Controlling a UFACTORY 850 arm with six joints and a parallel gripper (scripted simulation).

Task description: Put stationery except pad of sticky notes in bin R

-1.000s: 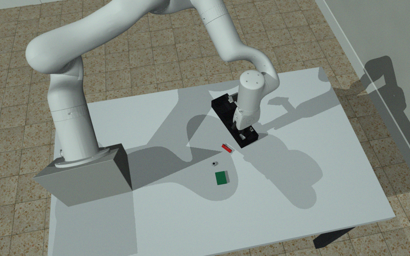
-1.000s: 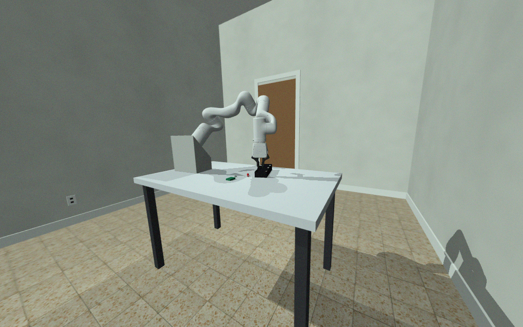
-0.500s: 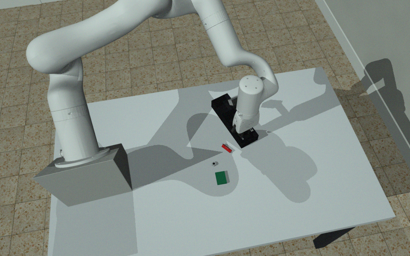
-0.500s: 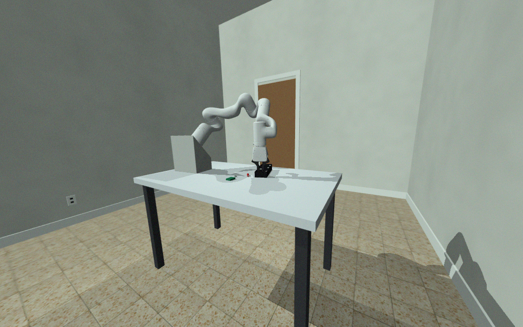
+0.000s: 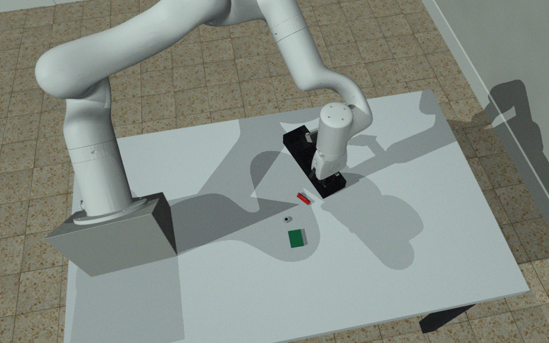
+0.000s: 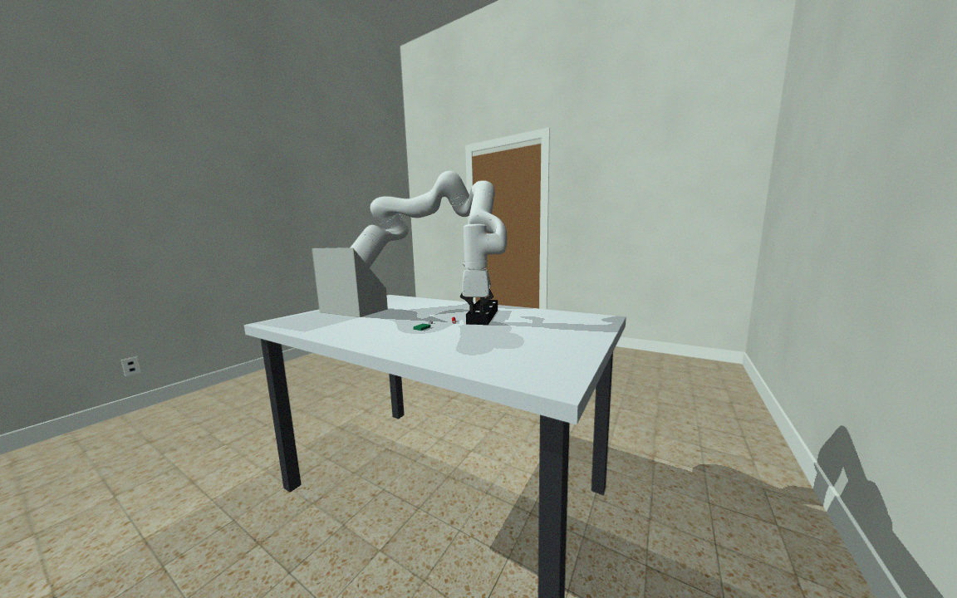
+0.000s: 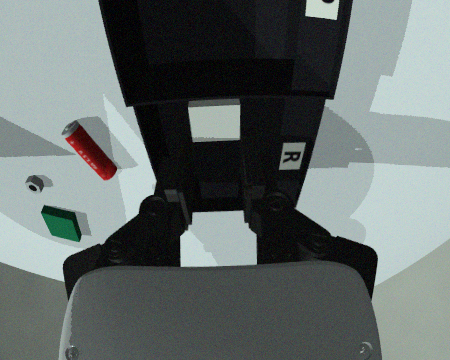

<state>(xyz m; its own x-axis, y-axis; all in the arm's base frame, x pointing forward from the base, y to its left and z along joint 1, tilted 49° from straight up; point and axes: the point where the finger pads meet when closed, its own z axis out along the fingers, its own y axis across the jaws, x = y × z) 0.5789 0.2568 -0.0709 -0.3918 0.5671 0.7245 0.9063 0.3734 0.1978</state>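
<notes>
My gripper is now 2 cm above the black-and-white block and 1 cm to the right of it. From my hand the other things lie so: grey piece (14 cm behind, 11 cm to the right, 4 cm below); then red cylinder (8 cm behind, 5 cm to the right, 4 cm below); then grey sharpener-like block (3 cm below).
</notes>
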